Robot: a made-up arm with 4 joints.
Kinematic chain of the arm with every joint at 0, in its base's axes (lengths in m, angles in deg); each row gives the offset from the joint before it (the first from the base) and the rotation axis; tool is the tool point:
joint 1: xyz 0 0 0.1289 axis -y
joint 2: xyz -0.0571 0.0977 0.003 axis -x
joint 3: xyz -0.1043 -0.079 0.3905 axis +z
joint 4: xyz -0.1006 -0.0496 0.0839 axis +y
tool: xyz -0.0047 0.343 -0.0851
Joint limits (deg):
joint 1: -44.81..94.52
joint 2: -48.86..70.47
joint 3: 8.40..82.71
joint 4: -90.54..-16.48
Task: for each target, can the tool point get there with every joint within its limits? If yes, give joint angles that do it. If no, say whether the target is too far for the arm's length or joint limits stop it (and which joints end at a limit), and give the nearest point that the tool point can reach.
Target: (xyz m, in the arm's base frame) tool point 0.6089 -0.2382 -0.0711
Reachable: no: joint limits stop it (at a limit: joint 1, joint 2, joint 3, joint 4) | nearest point -0.1316 -0.2774 -0.3457 | short by 0.791 m
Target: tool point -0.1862 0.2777 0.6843
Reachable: yes | joints -31.92 28.46 69.70 -45.19
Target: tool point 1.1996 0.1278 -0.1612
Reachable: no: too far | nearest point 0.0763 0.5333 -0.1503 | short by 1.194 m
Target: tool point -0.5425 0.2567 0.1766
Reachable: yes | joints 49.15 -1.43 27.36 -65.19
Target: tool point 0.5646 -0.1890 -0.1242
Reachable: no: joint limits stop it (at a limit: joint 1, joint 2, joint 3, joint 4) | nearest point -0.1316 -0.2774 -0.3457 | short by 0.736 m
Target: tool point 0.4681 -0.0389 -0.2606
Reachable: no: joint limits stop it (at a limit: joint 1, joint 2, joint 3, joint 4) | nearest point -0.1316 -0.2774 -0.3457 | short by 0.651 m
